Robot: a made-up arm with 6 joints.
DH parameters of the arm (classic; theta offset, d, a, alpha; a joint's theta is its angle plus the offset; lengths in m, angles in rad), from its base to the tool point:
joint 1: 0 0.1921 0 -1.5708
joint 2: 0.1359 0 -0.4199 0
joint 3: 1.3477 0 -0.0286 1.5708
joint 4: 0 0.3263 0 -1.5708
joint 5: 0 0 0.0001 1.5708
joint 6: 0 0.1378 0 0
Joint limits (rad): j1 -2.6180..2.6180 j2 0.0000..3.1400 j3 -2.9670..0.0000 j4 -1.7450..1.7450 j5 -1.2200..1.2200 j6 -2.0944..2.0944
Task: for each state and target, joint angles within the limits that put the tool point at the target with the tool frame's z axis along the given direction. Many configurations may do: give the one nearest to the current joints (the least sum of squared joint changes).
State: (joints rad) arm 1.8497 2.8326 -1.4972 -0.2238 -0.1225 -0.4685
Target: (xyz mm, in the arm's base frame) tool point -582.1 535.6 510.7 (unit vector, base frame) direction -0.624 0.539 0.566
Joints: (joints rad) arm 2.3925 2.4203 -2.2722 -0.0491 -0.6634 -0.4685
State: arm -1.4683 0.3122 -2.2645 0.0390 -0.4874 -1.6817
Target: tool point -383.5 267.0 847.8 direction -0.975 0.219 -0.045
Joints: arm -0.7599 1.0153 -2.9668 0.5783 -1.2169 -1.6817
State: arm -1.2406 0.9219 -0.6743 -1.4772 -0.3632 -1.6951
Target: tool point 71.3 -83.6 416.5 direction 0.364 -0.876 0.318
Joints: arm -2.0909 0.3576 -0.1272 -1.0842 -1.0150 -1.6951
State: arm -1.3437 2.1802 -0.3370 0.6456 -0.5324 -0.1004
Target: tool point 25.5 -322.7 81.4 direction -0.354 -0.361 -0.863
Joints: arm -1.3054 2.0840 -0.4276 1.0433 -0.5292 -0.1004
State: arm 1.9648 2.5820 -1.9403 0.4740 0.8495 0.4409
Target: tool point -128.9 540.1 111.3 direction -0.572 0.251 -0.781
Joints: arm 1.6694 2.2569 -1.1701 1.2771 0.6051 0.4409
